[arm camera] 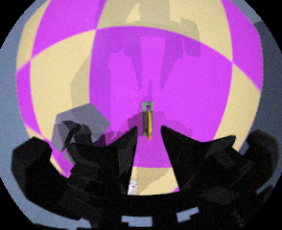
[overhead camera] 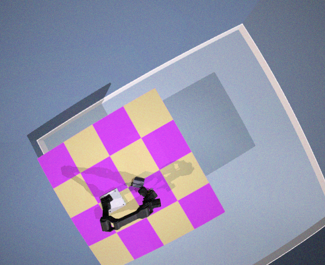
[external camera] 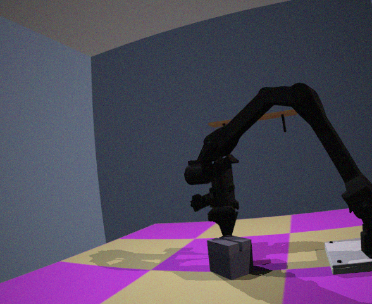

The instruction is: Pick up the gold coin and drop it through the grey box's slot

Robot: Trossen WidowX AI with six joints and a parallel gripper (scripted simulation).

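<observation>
The gold coin lies 2 cm below my gripper tip.
</observation>
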